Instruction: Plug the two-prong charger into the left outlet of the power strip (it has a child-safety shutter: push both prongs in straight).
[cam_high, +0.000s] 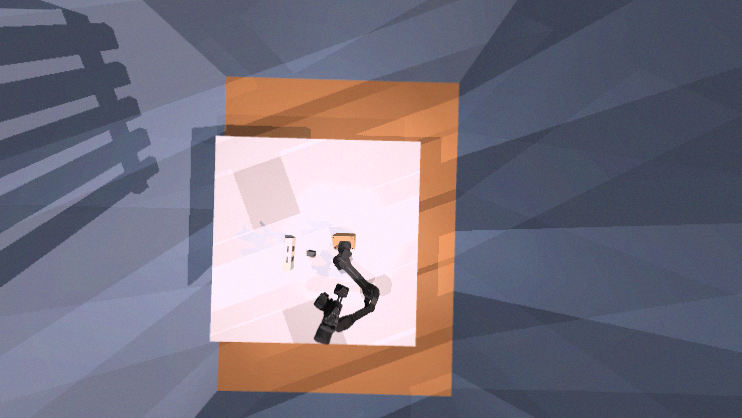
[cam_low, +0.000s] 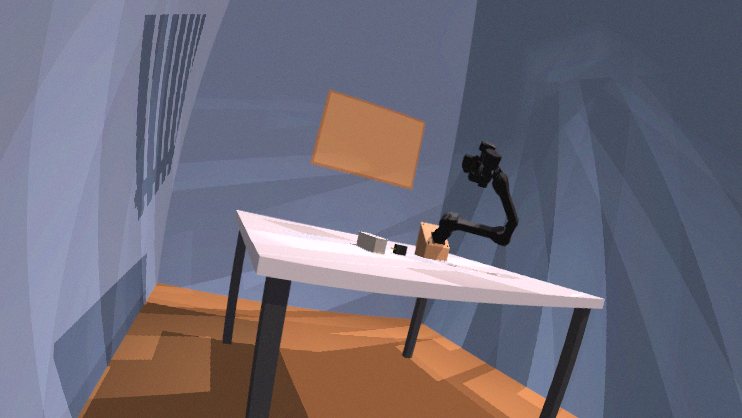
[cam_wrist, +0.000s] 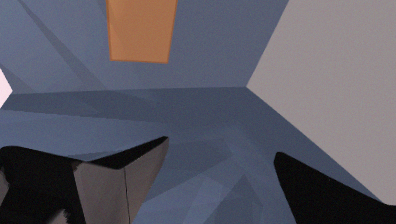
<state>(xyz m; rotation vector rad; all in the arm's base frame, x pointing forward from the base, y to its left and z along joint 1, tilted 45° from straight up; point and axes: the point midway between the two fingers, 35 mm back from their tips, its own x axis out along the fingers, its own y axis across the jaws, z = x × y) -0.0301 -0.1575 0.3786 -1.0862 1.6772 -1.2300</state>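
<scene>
The two-prong charger lies 270 mm ahead of my gripper tip, 60 mm to the right of it and 470 mm below it.
</scene>
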